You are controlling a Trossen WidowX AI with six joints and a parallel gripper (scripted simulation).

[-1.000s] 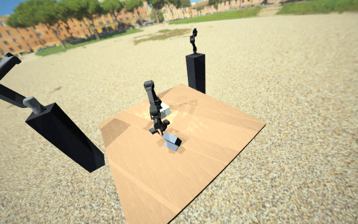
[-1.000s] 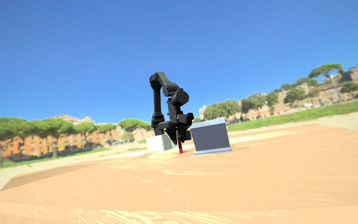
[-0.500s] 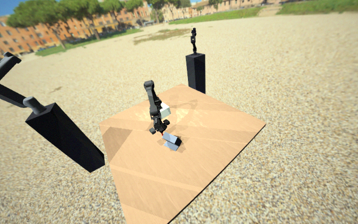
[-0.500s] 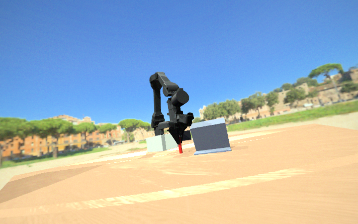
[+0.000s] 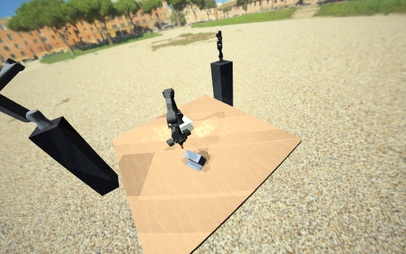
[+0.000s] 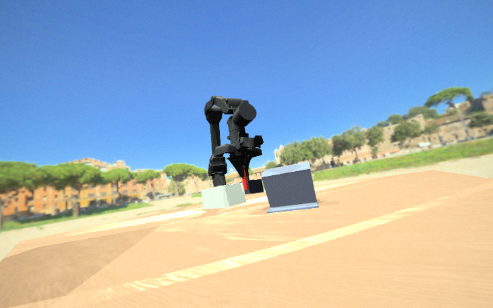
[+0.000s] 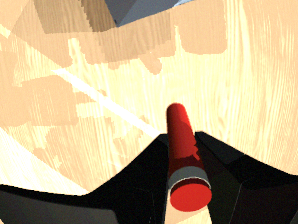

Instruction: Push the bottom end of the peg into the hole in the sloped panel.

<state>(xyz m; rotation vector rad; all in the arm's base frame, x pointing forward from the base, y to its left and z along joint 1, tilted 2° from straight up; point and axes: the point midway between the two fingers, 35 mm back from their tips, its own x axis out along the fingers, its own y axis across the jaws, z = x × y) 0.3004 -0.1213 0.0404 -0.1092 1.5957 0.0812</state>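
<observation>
Now: the sloped panel 140 mm ahead of my gripper tip, 40 mm to the left of it and 50 mm below it. Also, from my gripper tip: red peg 20 mm above.
</observation>
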